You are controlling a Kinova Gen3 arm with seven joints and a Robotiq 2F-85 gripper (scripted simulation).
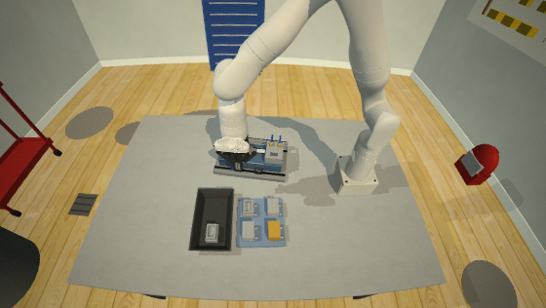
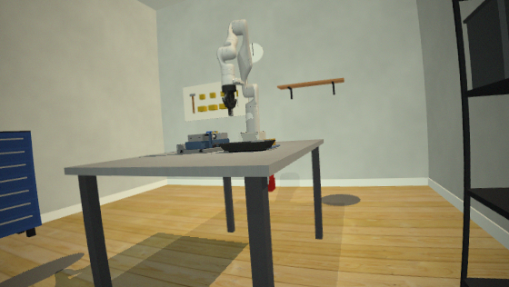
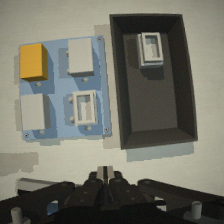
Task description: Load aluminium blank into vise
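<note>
My gripper is now 10 cm past the brass blank, 17 cm to the right of it and 17 cm above it. The rest, counted from my hand: hose block 15 cm behind, 14 cm to the right, 12 cm below; then vise 5 cm behind, 16 cm to the right, 16 cm below.
</note>
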